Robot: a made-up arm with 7 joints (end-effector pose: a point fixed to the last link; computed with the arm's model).
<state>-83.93 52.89 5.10 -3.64 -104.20 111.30 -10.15</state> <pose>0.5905 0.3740 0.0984 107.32 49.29 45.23</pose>
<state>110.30 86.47 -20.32 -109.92 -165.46 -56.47 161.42</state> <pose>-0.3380 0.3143 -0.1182 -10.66 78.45 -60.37</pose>
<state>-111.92 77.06 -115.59 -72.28 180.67 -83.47 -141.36</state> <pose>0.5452 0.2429 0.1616 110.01 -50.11 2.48</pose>
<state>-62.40 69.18 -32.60 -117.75 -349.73 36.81 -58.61</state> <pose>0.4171 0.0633 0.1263 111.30 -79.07 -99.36</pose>
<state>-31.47 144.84 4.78 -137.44 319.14 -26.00 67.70</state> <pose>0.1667 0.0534 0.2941 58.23 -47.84 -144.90</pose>
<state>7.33 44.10 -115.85 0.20 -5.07 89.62 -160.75</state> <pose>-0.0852 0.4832 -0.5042 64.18 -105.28 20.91</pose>
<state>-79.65 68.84 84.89 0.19 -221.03 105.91 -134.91</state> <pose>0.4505 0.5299 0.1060 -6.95 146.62 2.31</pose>
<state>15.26 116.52 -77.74 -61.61 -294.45 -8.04 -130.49</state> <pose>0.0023 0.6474 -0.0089 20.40 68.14 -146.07</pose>
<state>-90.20 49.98 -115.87 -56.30 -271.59 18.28 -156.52</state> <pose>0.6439 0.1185 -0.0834 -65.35 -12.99 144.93</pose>
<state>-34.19 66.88 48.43 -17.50 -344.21 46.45 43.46</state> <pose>0.2936 0.6361 -0.1012 0.51 -52.52 103.98</pose>
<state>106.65 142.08 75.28 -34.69 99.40 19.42 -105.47</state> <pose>0.4749 0.5088 -0.0189 66.47 0.40 -85.78</pose>
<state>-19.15 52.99 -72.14 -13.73 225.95 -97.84 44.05</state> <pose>0.2310 0.5006 -0.4447 -58.16 89.01 -84.28</pose>
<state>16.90 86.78 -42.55 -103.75 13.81 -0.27 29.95</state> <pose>0.1416 0.3690 -0.3119 -0.19 -36.18 -41.59</pose>
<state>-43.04 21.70 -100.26 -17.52 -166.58 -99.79 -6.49</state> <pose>0.4668 0.1059 -0.5215 56.15 -105.38 81.29</pose>
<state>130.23 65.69 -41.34 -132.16 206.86 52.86 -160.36</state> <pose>-0.3682 0.0141 0.0276 -25.66 -23.34 53.30</pose>
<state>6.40 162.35 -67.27 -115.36 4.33 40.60 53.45</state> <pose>0.1345 0.3917 0.1800 88.04 12.10 -39.08</pose>
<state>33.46 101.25 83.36 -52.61 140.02 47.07 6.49</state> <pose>0.1171 0.5655 0.3354 -51.75 -102.25 31.93</pose>
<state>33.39 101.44 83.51 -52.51 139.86 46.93 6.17</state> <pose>0.1174 0.5646 0.3373 -51.36 -102.63 31.61</pose>
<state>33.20 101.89 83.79 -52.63 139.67 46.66 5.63</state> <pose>0.1190 0.5610 0.3422 -50.79 -103.22 30.56</pose>
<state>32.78 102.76 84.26 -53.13 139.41 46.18 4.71</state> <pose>0.1230 0.5528 0.3521 -49.91 -104.15 28.32</pose>
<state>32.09 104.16 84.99 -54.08 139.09 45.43 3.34</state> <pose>0.1291 0.5384 0.3679 -48.67 -105.50 24.59</pose>
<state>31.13 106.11 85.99 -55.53 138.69 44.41 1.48</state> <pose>0.1368 0.5170 0.3897 -47.00 -107.28 19.29</pose>
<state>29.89 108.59 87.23 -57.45 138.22 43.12 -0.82</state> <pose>0.1446 0.4878 0.4163 -44.91 -109.46 12.49</pose>
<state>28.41 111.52 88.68 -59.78 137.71 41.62 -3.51</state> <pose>0.1508 0.4510 0.4460 -42.43 -111.94 4.37</pose>
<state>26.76 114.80 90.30 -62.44 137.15 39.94 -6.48</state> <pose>0.1537 0.4074 0.4764 -39.60 -114.62 -4.76</pose>
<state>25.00 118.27 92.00 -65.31 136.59 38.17 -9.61</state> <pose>0.1523 0.3589 0.5050 -36.54 -117.35 -14.51</pose>
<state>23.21 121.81 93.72 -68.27 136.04 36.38 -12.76</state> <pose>0.1462 0.3078 0.5299 -33.35 -119.97 -24.50</pose>
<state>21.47 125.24 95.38 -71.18 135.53 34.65 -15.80</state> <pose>0.1361 0.2571 0.5493 -30.20 -122.36 -34.25</pose>
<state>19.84 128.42 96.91 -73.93 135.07 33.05 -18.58</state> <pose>0.1232 0.2097 0.5631 -27.24 -124.41 -43.37</pose>
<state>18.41 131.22 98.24 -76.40 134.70 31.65 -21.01</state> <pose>0.1095 0.1679 0.5716 -24.61 -126.04 -51.46</pose>
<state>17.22 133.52 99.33 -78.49 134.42 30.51 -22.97</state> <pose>0.0965 0.1337 0.5759 -22.47 -127.22 -58.20</pose>
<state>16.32 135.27 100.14 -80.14 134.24 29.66 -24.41</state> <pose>0.0860 0.1077 0.5773 -20.88 -127.95 -63.38</pose>
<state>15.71 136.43 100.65 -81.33 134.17 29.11 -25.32</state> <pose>0.0786 0.0903 0.5773 -19.89 -128.28 -66.92</pose>
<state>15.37 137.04 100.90 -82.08 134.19 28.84 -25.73</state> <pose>0.0744 0.0807 0.5767 -19.45 -128.29 -68.90</pose>
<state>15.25 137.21 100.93 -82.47 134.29 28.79 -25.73</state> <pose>0.0732 0.0771 0.5760 -19.49 -128.06 -69.61</pose>
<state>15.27 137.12 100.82 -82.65 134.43 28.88 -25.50</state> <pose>0.0738 0.0772 0.5752 -19.77 -127.67 -69.57</pose>
